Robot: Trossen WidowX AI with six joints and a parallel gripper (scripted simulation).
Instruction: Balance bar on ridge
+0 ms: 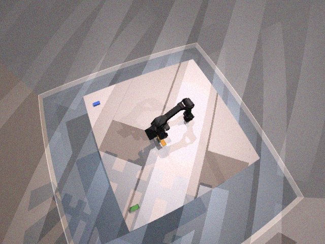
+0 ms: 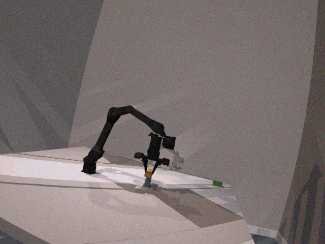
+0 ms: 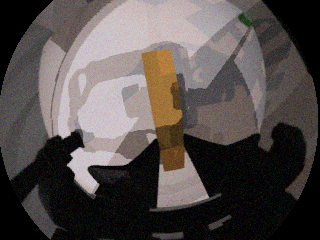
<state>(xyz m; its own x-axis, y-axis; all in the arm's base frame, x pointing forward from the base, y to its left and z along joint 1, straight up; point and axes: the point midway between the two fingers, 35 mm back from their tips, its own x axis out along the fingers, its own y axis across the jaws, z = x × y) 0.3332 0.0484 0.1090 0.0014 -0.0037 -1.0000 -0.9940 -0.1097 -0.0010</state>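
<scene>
The orange bar is 3 cm to the left of my gripper tip. The rest, counted from my gripper tip: blue block (55 cm to the right, 41 cm ahead, 7 cm below); green block (45 cm to the left, 41 cm ahead, 6 cm below).
</scene>
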